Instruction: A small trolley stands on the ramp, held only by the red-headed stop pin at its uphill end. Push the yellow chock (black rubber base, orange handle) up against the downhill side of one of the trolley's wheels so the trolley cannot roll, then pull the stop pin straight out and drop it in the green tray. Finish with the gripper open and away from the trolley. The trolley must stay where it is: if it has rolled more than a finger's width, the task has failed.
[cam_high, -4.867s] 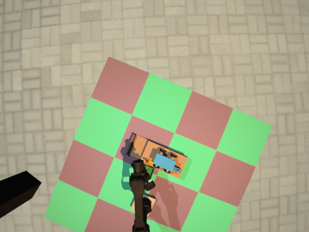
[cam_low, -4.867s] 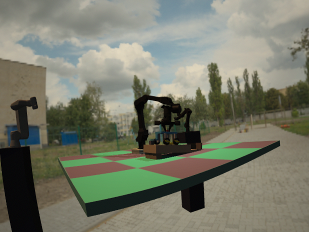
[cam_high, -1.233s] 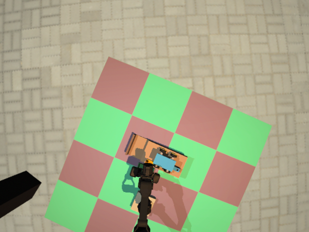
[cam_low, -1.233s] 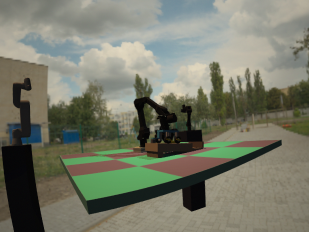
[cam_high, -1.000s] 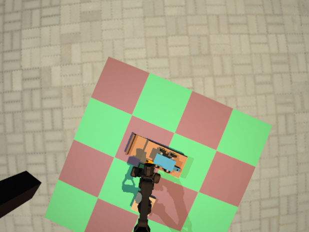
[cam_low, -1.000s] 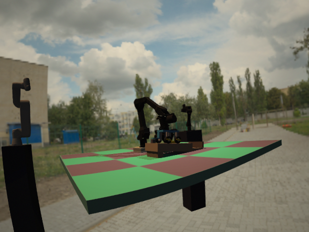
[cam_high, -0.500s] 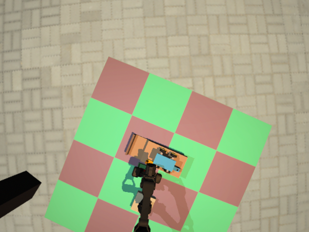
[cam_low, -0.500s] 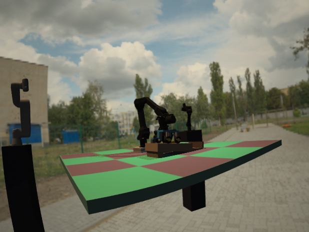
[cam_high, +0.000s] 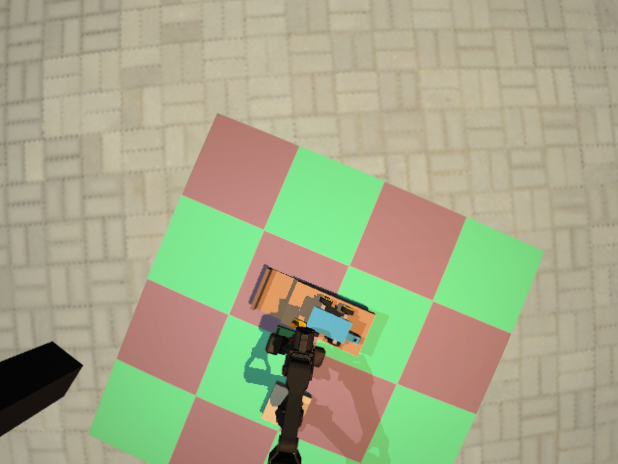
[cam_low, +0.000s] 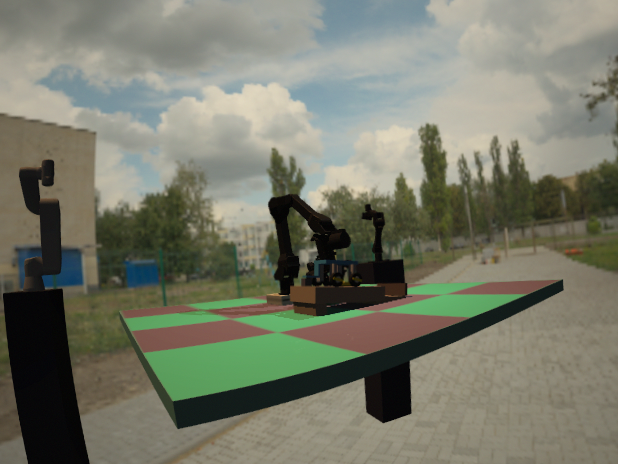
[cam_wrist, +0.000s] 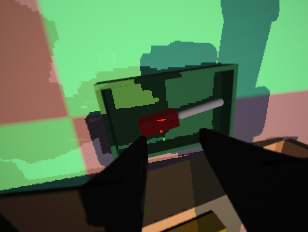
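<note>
Now: the red-headed stop pin 30 mm below my gripper tip, 20 mm to the left of it and 10 mm behind it. Also, from my gripper tip: yellow chock 70 mm ahead, 40 mm above, 20 mm to the left; then green tray 50 mm below, 10 mm to the left, 10 mm behind; then blue trolley 140 mm ahead, 70 mm above, 60 mm to the right.
</note>
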